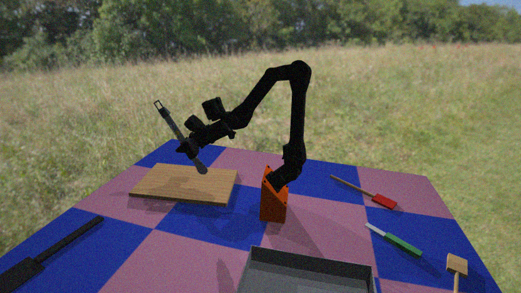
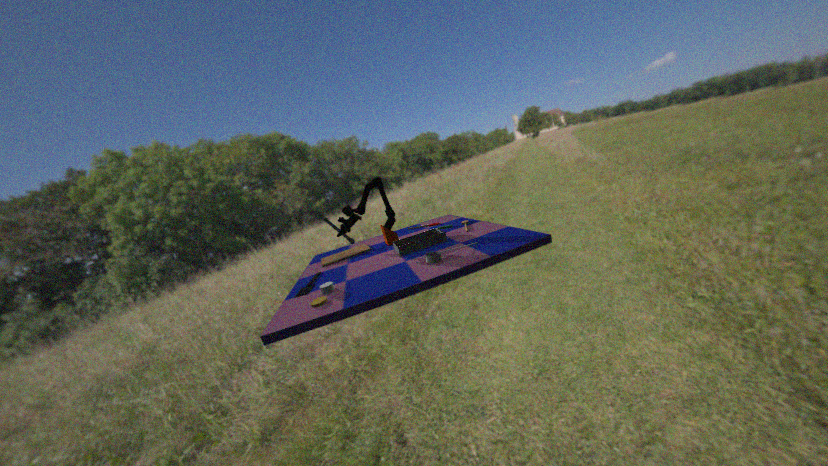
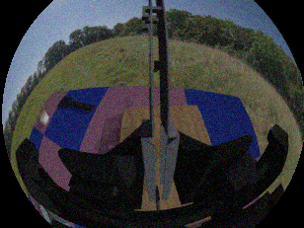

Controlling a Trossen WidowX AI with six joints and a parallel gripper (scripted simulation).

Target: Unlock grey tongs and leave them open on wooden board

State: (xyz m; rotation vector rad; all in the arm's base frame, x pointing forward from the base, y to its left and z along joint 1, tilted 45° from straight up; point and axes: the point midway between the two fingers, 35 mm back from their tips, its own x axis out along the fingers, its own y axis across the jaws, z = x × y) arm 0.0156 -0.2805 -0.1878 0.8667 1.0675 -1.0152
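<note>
My gripper tip is 4 cm past the wooden board, 1 cm to the right of it and 15 cm above it. The rest, counted from my gripper tip: black spatula 44 cm ahead, 13 cm to the right, 16 cm below; then red spatula 25 cm behind, 68 cm to the left, 15 cm below; then grey roasting tin 28 cm ahead, 54 cm to the left, 13 cm below.
</note>
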